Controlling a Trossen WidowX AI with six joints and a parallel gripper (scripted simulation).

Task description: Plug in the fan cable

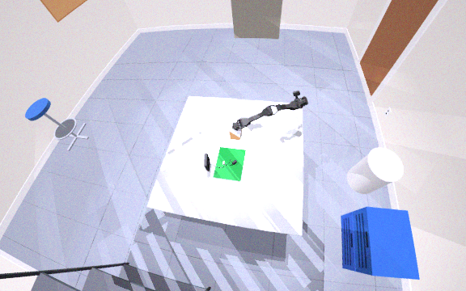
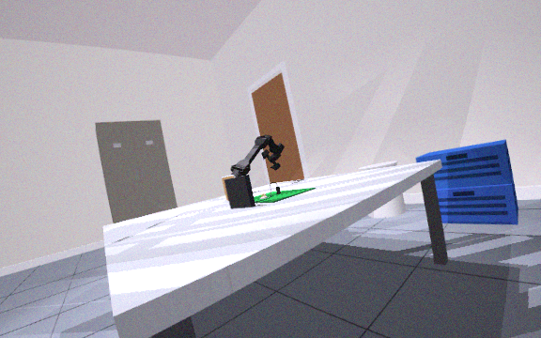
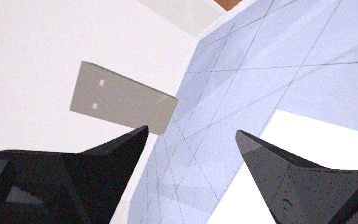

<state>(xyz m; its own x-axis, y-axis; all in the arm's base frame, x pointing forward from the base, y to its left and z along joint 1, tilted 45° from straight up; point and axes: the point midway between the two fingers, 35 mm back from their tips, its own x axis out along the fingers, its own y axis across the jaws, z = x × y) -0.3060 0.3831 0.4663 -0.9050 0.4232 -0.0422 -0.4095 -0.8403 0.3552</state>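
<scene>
Right now my gripper tip is 660 mm short of the black fan plug, 590 mm to the left of it and 160 mm above it. The rest, counted from my gripper tip: black fan: 690 mm ahead, 820 mm to the right, 120 mm below; then white four-pin fan header: 660 mm ahead, 700 mm to the right, 180 mm below; then green board: 660 mm ahead, 640 mm to the right, 200 mm below.
</scene>
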